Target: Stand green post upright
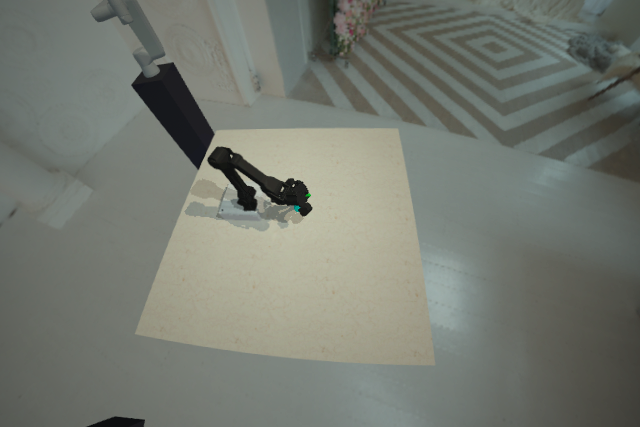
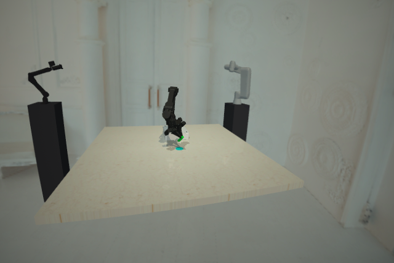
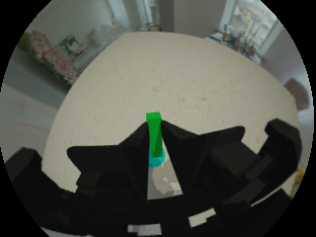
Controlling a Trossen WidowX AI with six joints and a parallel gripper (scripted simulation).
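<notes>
Right now the cyan circle is 6 cm behind my gripper tip and 11 cm below it. From my gripper tip the other things lie so: green post (1 cm behind, 1 cm below).
</notes>
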